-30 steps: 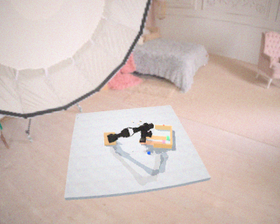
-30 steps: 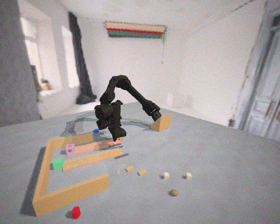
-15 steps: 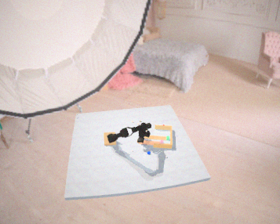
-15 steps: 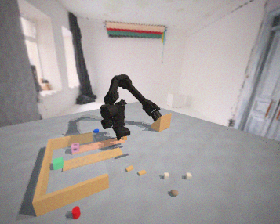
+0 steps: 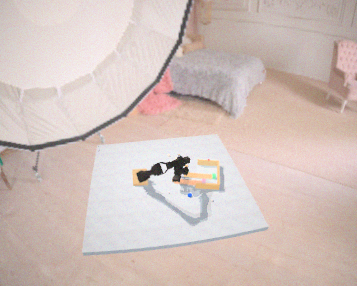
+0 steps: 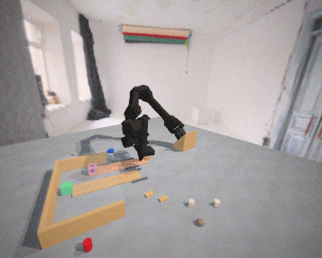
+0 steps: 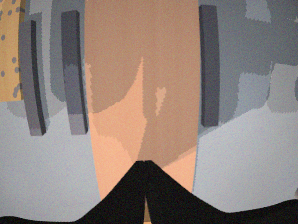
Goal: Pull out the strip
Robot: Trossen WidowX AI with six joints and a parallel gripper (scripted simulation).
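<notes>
My gripper tip is now 100 mm short of the pale orange strip and 30 mm to the left of it. Also, from my gripper tip: brown pebble 50 mm ahead, 370 mm to the left; then blue cylinder 70 mm ahead, 180 mm to the right; then pink cube 210 mm ahead, 50 mm to the right, 20 mm above.
</notes>
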